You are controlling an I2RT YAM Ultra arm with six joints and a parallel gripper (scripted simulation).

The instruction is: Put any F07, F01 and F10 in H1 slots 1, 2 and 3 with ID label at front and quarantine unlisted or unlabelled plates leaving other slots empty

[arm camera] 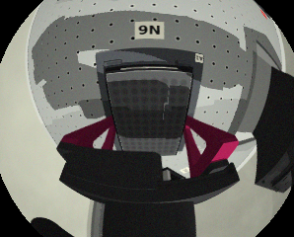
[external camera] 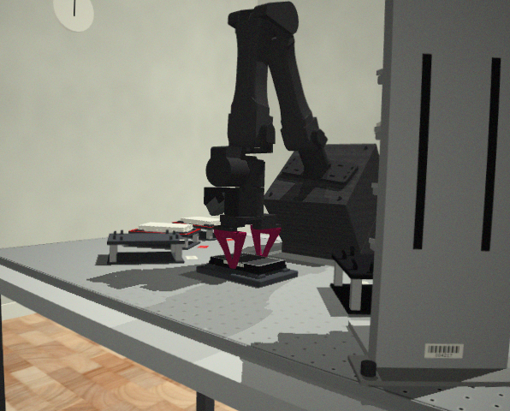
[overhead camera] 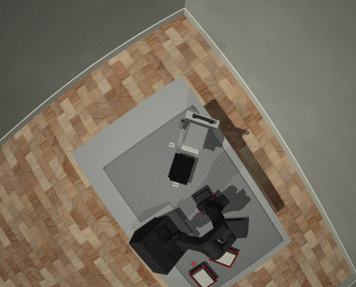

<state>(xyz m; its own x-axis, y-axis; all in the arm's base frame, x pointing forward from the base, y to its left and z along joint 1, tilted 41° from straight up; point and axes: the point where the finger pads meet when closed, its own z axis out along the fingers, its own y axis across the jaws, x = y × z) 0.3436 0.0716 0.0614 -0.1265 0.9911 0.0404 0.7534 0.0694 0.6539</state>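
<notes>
Now: hand 20 mm short of the N6 deck label, 110 mm to the left of it and 30 mm above it. Also, from my hand: dark 96-well plate: right at my hand; then H1 deck label: 50 mm behind, 410 mm to the left, 30 mm below; then grey hotel back wall: 110 mm ahead, 440 mm to the left, 170 mm above.
</notes>
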